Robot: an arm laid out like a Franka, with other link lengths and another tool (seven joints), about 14 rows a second.
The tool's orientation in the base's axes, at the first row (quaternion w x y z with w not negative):
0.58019, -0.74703, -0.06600, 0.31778
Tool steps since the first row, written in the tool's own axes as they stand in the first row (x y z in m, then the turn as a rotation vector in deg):
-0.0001, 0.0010, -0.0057, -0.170, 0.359, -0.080
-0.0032, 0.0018, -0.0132, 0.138, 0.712, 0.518
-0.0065, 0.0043, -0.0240, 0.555, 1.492, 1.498
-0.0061, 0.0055, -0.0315, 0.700, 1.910, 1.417
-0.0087, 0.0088, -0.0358, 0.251, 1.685, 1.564
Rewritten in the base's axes. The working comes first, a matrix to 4 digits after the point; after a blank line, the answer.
The tool's axes in the first row as the columns of a matrix, in the base's axes (used below as rounded here):
0.7893, -0.2701, -0.5514
0.4673, -0.3181, 0.8249
-0.3982, -0.9088, -0.1248

0.0028, -0.0051, -0.0002, -0.187, -0.260, -0.249
0.0043, -0.0130, 0.0013, -0.369, 0.265, -0.767
0.0069, -0.0242, 0.0017, -0.791, 1.020, -1.764
0.0111, -0.0306, 0.0014, -0.745, 0.888, -2.191
0.0105, -0.0364, -0.0001, -1.119, 0.871, -1.826

